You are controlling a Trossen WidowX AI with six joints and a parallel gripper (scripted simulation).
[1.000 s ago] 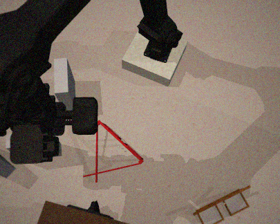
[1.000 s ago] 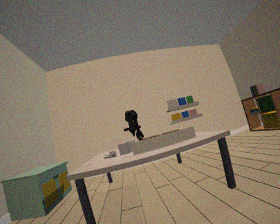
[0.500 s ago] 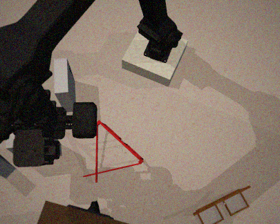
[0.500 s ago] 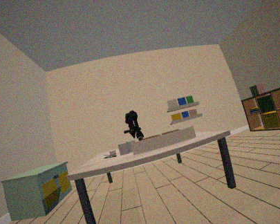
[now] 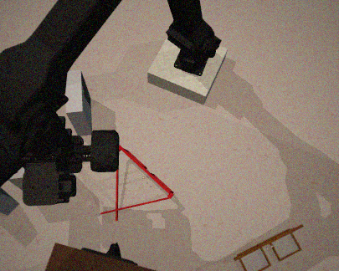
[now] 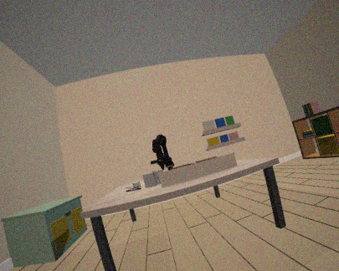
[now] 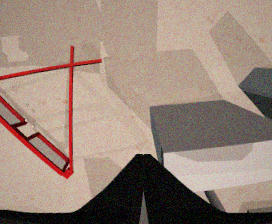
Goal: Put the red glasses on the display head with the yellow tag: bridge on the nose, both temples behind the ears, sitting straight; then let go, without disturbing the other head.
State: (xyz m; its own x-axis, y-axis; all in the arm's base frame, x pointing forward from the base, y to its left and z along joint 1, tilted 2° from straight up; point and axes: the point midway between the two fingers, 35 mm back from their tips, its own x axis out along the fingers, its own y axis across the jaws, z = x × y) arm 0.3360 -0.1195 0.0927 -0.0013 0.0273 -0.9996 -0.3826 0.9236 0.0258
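Now: gripper tip 12 cm to the left of the small peg, 8 cm above it and 6 cm past it.
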